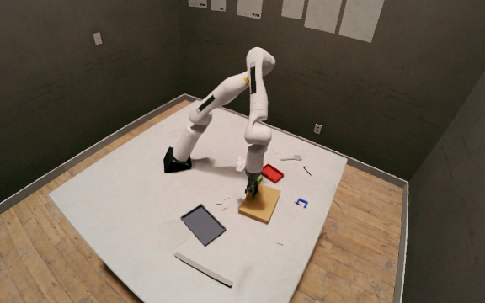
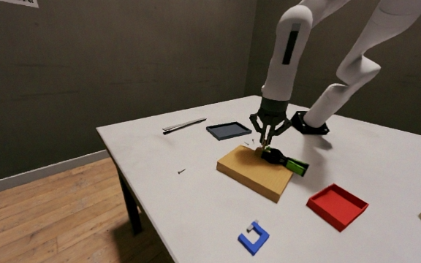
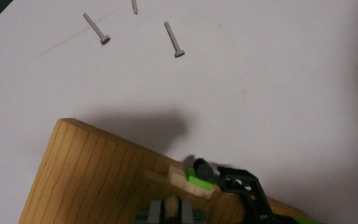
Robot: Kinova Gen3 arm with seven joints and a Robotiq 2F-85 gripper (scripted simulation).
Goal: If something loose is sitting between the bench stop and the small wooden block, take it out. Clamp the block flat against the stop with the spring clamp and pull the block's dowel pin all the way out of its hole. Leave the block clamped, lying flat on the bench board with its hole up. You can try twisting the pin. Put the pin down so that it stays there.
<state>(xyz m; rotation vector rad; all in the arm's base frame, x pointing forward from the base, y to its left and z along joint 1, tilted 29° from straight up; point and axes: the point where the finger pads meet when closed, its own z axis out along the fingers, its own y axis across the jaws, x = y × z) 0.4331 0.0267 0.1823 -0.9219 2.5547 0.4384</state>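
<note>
My hand is 2 cm above the dowel pin. Also, from my hand: grey tray (26 cm to the right, 9 cm below, 5 cm behind); red tray (22 cm to the left, 9 cm below, 4 cm behind); small wooden block (5 cm below).
</note>
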